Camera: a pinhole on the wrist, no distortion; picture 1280 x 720 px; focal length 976.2 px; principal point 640.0 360.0 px. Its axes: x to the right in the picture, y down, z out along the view. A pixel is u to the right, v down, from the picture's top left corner.
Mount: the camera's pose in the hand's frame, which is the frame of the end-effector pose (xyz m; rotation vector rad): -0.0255 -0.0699 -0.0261 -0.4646 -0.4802 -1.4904
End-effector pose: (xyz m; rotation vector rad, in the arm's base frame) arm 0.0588 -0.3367 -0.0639 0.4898 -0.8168 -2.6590
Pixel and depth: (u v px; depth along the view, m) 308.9 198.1 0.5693
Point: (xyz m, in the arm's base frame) 0.1233 -0.4484 0.4649
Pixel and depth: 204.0 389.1 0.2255
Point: 0.0672 -0.3895 0.1039
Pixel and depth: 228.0 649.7 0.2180
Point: 0.0138 -0.4052 0.0840
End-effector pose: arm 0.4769 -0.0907 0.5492 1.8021 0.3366 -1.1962
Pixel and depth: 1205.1 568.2 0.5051
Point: 0.1783 -0.5463 0.4117
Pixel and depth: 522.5 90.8 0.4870
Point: 0.3563 -0.4592 0.7896
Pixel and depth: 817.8 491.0 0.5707
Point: 0.3149 -0.5981 0.5511
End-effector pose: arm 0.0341 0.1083 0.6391 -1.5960 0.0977 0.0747
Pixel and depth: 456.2 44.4 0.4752
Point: -0.1797 0.4177 0.3833
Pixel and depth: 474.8 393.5 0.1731
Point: 0.0065 0.2068 0.5864
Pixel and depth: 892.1 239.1 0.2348
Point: -0.0216 0.3102 0.6268
